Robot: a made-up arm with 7 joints.
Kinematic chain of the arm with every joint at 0, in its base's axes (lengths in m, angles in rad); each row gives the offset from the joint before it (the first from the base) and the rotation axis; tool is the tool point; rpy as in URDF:
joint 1: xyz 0.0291 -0.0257 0.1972 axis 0 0.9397 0.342
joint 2: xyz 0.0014 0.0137 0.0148 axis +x
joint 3: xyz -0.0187 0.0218 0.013 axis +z
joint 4: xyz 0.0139 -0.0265 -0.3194 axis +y
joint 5: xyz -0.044 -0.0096 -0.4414 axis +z
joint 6: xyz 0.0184 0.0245 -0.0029 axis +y
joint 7: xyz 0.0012 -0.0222 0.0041 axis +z
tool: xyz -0.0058 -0.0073 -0.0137 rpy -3.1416 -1.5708 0
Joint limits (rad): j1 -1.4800..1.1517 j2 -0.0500..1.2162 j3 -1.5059..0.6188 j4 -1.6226..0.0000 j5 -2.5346..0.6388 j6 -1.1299..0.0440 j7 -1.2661..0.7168
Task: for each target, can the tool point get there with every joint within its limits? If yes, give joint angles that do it. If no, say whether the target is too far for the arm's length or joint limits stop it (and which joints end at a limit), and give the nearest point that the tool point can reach.
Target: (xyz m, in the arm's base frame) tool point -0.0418 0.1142 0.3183
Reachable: no: joint limits stop it (at a limit: joint 1, joint 2, joint 3, joint 4, joint 6, joint 7) | nearest point 0.0439 0.2413 0.6922 | short by 0.404 m
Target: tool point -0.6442 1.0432 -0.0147
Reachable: no: too far | nearest point -0.3749 0.6260 0.0738 | short by 0.504 m
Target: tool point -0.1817 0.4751 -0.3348
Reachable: yes | joints 0.2813 0.7818 -0.6708 -0.1553 -1.0070 -0.7022 0.1770
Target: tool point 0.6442 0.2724 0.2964
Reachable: yes | joints -0.9566 0.6752 0.3690 -0.9678 -0.1191 -0.3753 0.2879
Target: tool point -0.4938 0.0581 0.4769
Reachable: no: joint limits stop it (at a limit: joint 1, joint 2, joint 3, joint 6, joint 7) | nearest point -0.5477 0.1375 0.0457 | short by 0.442 m
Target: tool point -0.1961 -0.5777 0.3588
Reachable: no: joint limits stop it (at a limit: joint 1, joint 2, joint 3, joint 4, joint 6, joint 7) | nearest point -0.0968 -0.5105 0.0210 | short by 0.358 m
